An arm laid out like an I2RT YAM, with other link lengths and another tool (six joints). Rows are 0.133 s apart.
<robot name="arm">
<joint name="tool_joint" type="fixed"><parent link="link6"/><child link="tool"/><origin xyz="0.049 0.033 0.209" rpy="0 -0.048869 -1.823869"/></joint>
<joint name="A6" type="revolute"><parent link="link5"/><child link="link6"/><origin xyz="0 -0.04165 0.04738" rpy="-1.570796 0 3.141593"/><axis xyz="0 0 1"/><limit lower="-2.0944" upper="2.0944"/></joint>
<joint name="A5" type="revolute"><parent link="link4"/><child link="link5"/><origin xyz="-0.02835 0.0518 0.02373" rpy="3.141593 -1.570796 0"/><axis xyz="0 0 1"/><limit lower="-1.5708" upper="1.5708"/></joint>
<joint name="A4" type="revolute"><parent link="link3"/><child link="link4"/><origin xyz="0.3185 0.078 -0.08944" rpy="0 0 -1.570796"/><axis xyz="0 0 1"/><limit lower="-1.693" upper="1.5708"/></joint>
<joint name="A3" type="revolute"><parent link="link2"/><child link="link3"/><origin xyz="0.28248 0 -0.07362" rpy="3.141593 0 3.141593"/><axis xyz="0 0 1"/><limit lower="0" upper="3.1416"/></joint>
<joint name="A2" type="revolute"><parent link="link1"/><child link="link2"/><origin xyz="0.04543 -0.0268 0.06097" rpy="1.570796 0 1.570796"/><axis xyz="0 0 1"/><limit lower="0" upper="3.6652"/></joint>
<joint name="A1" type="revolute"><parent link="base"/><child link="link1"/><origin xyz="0 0 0.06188" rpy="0 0 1.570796"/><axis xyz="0 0 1"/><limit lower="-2.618" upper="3.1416"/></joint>
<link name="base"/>
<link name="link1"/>
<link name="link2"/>
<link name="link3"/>
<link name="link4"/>
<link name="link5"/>
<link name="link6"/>
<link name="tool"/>
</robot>
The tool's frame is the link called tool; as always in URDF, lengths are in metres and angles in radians.
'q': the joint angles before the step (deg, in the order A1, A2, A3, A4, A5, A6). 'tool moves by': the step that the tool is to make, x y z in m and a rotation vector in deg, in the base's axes. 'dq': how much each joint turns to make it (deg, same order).
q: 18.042 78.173 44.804 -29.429 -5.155 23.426
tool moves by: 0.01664 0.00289 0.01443 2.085 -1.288 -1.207
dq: -0.852 0.954 2.149 0.772 -1.240 1.073
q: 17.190 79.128 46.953 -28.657 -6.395 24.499
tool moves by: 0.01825 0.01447 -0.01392 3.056 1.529 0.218
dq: -0.598 6.419 2.639 3.335 -3.342 0.926
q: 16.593 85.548 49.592 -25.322 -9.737 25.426
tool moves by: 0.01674 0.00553 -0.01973 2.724 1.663 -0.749
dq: -1.272 5.928 1.667 3.609 -2.955 1.022
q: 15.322 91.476 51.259 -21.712 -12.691 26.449
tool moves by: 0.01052 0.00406 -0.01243 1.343 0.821 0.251
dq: -0.731 3.955 1.533 1.936 -1.793 -0.169
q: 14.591 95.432 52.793 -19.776 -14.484 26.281
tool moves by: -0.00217 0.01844 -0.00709 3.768 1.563 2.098
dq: -0.002 3.021 0.841 1.612 -4.553 -0.013
